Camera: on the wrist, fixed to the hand. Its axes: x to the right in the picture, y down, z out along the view.
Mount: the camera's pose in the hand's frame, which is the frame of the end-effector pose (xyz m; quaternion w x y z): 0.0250 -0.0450 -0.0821 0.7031 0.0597 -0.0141 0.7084
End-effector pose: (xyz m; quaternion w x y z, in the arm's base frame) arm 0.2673 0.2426 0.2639 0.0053 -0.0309 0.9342 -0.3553
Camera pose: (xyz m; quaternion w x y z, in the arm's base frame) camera 0.2422 0.2620 0.3555 0.2705 0.6354 0.6575 -0.3014
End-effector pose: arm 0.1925 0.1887 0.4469 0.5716 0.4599 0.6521 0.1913
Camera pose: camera 0.1016 0.2092 0.4202 0.2481 0.8221 0.1361 0.4940
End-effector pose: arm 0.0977 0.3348 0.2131 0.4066 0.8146 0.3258 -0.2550
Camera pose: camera 0.0933 0.4315 0.2180 0.4225 0.8242 -0.3689 0.0778
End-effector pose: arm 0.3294 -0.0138 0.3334 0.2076 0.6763 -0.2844 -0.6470
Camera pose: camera 0.4162 -0.0035 0.2916 0.5599 0.2773 -0.7206 -0.3004
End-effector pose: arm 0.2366 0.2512 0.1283 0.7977 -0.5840 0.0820 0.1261
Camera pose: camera 0.2752 0.1628 0.1373 0.5076 -0.3031 0.4677 0.6571
